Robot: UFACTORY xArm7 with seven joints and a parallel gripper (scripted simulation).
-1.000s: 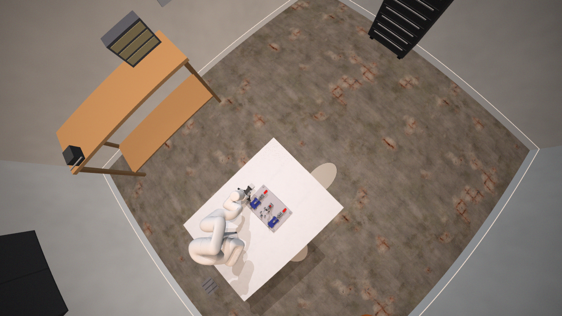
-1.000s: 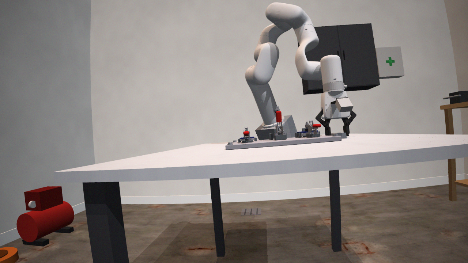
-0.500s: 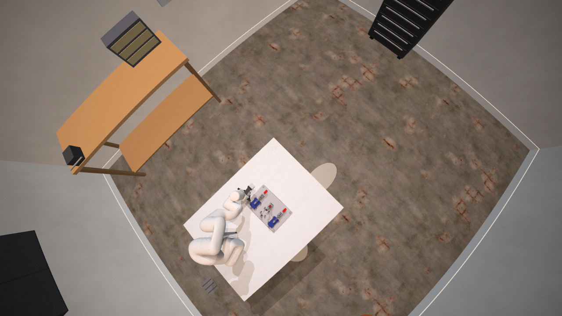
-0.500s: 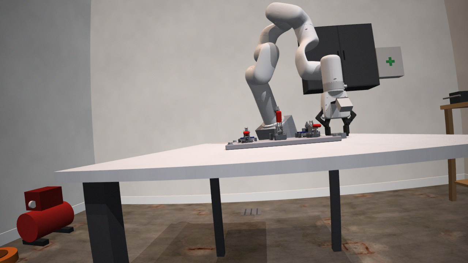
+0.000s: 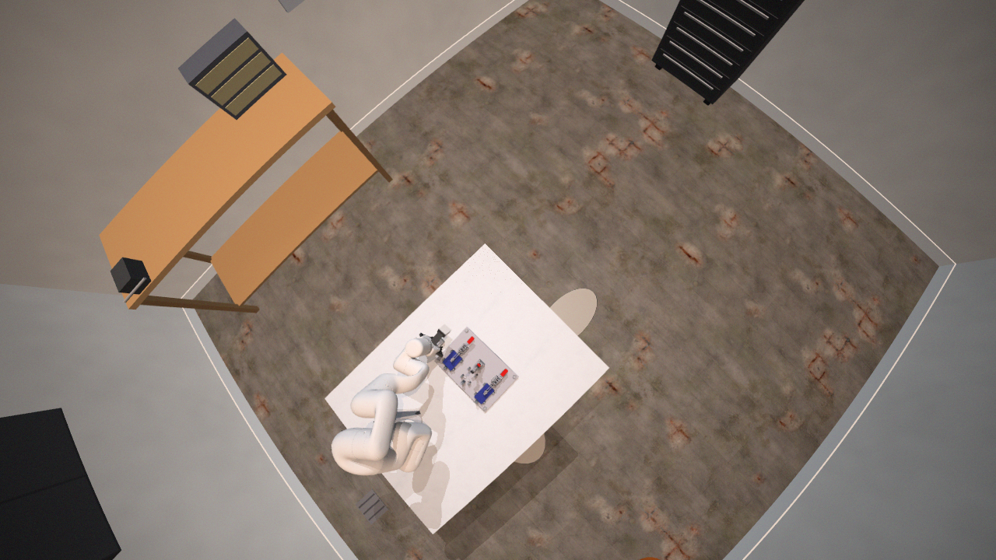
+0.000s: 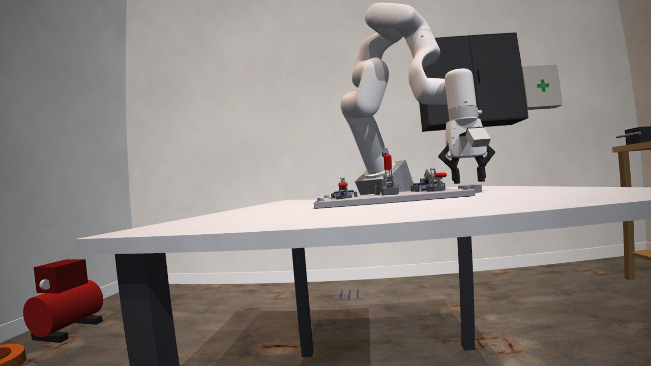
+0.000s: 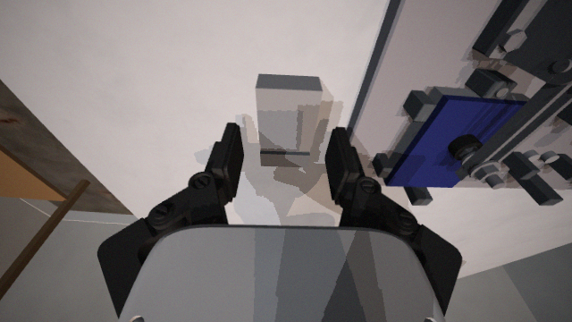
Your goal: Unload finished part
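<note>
Right now the grey finished part is 30 mm below my hand and 10 mm behind it. Also, from my hand: fixture plate (220 mm to the right, 70 mm ahead, 40 mm below); blue blank (330 mm to the right, 20 mm below, 20 mm ahead).
</note>
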